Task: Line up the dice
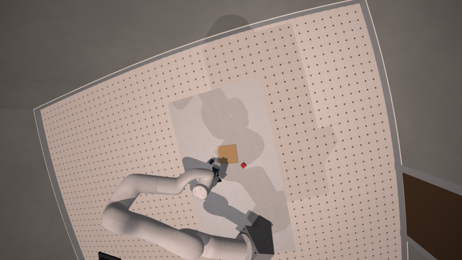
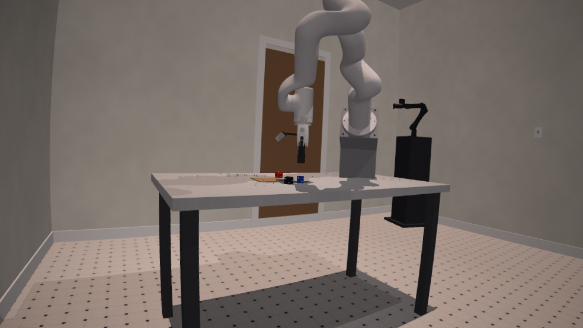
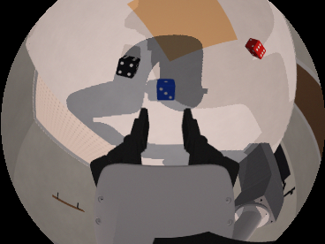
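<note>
Now: the blue die 90 mm below my hand. From my hand the other things lie so: black die: 90 mm below, 60 mm ahead, 40 mm to the left; tan mat: 130 mm ahead, 110 mm below, 70 mm to the right; red die: 200 mm to the right, 90 mm below, 60 mm ahead.
</note>
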